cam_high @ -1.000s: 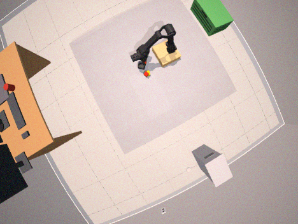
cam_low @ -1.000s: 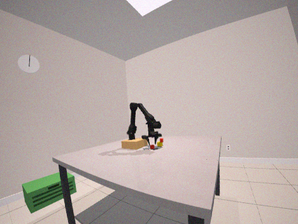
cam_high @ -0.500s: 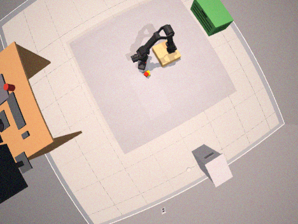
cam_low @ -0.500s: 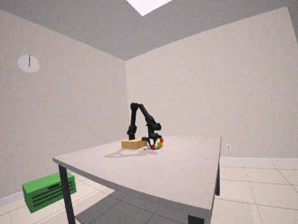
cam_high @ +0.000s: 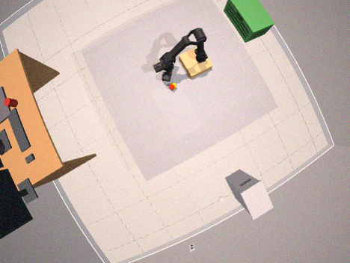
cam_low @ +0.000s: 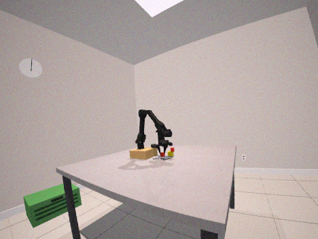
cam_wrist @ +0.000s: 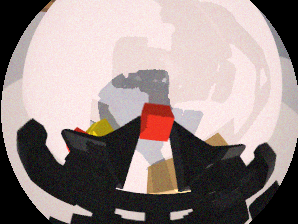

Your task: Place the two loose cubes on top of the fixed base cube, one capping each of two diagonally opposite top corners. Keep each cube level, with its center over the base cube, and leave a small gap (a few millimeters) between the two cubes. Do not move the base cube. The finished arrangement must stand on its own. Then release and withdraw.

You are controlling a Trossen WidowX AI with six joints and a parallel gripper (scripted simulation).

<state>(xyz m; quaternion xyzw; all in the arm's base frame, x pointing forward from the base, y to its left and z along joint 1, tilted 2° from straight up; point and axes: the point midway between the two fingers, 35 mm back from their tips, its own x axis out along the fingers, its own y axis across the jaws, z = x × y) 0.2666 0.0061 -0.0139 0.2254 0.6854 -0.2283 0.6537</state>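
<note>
Now: the yellow cube 110 mm to the left of my gripper tip, 20 mm below it and 10 mm ahead of it.
</note>
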